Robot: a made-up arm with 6 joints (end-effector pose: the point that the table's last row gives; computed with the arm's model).
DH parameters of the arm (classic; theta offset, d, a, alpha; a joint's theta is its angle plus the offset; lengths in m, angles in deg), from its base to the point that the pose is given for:
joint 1: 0 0.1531 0 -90
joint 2: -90 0 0.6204 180
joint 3: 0 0 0 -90
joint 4: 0 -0.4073 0 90
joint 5: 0 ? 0 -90
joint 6: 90 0 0 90
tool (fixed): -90 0 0 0
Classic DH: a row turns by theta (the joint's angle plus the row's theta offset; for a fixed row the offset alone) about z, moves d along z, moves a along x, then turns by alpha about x.
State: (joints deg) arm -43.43 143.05 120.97 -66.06 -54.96 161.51
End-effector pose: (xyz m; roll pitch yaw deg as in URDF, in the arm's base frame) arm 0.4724 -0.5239 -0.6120 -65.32 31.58 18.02
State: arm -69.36 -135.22 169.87 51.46 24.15 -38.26
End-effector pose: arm -0.1206 0.0775 -0.5589 4.06 36.88 -45.78
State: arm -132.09 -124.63 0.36 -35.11 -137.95 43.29
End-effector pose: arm 0.3721 0.5794 0.1795 -63.48 17.11 -108.32
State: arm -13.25 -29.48 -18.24 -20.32 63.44 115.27
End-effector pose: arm 0.0712 -0.1490 0.7258 -60.09 -65.49 -61.72
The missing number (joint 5, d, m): 0.1372
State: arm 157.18 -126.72 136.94 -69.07 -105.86 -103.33
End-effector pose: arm 0.6362 -0.2145 -0.6085 -70.44 -18.03 -93.71
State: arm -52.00 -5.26 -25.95 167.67 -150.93 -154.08
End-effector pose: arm 0.3116 -0.1811 0.6544 136.41 -48.84 137.07
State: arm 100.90 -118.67 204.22 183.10 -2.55 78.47
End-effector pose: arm -0.0922 -0.2459 -0.3962 98.53 34.56 101.07
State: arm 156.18 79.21 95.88 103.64 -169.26 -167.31
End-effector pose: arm -0.8925 0.3587 0.5138 93.79 13.87 -13.07
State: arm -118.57 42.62 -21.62 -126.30 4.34 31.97
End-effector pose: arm -0.1666 -0.4758 0.1947 86.31 66.56 -127.39
